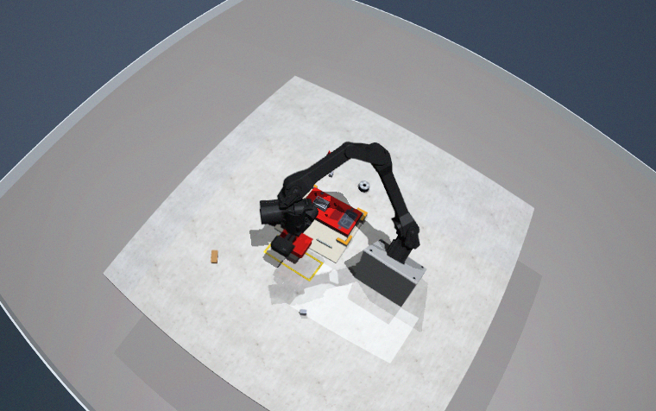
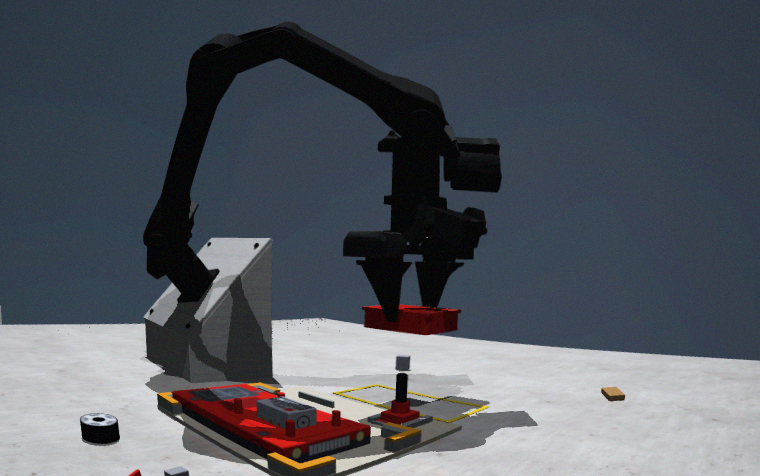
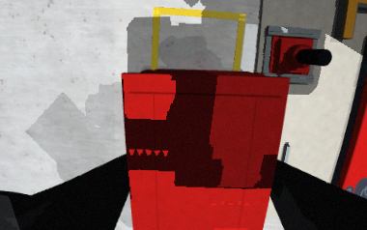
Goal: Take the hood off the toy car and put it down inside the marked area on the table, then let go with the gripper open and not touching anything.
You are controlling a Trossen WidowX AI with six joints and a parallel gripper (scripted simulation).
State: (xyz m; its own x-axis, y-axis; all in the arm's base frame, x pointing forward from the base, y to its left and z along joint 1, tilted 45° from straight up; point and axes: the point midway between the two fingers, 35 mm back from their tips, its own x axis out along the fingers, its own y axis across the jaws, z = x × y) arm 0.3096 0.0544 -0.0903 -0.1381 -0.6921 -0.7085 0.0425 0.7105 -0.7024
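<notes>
My gripper tip is 90 mm to the left of the black post, 70 mm above it and 50 mm short of it. From my gripper tip the other things lie so: orange block (240 mm ahead, 150 mm to the left, 100 mm below); hood (right at my gripper tip); grey cube (170 mm to the left, 130 mm behind, 100 mm below).
</notes>
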